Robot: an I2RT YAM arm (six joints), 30 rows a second.
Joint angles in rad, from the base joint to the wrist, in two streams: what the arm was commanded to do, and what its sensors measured. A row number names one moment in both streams.
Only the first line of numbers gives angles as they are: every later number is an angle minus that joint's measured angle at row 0.
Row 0, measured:
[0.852, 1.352, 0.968, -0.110, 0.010, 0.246]
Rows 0 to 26, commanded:
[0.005, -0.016, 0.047, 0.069, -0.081, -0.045]
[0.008, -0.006, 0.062, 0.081, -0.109, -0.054]
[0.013, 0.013, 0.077, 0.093, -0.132, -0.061]
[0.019, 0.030, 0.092, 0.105, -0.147, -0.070]
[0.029, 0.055, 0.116, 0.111, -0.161, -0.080]
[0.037, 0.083, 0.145, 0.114, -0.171, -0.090]
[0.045, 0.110, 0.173, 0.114, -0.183, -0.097]
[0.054, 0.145, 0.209, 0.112, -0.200, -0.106]
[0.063, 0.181, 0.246, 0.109, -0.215, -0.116]
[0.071, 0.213, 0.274, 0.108, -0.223, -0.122]
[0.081, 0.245, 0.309, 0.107, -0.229, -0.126]
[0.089, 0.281, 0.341, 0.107, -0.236, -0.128]
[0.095, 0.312, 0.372, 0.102, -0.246, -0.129]
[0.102, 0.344, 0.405, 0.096, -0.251, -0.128]
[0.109, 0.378, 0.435, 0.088, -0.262, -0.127]
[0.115, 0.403, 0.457, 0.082, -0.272, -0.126]
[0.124, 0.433, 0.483, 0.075, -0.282, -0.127]
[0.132, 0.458, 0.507, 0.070, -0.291, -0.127]
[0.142, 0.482, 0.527, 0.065, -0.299, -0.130]
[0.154, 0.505, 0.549, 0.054, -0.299, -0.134]
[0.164, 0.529, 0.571, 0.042, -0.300, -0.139]
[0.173, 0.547, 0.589, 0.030, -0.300, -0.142]
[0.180, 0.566, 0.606, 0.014, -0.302, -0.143]
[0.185, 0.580, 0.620, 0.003, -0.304, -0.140]
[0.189, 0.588, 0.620, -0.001, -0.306, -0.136]
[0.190, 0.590, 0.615, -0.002, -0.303, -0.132]
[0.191, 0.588, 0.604, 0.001, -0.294, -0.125]
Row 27, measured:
[0.173, 0.594, 0.589, 0.061, -0.278, -0.120]
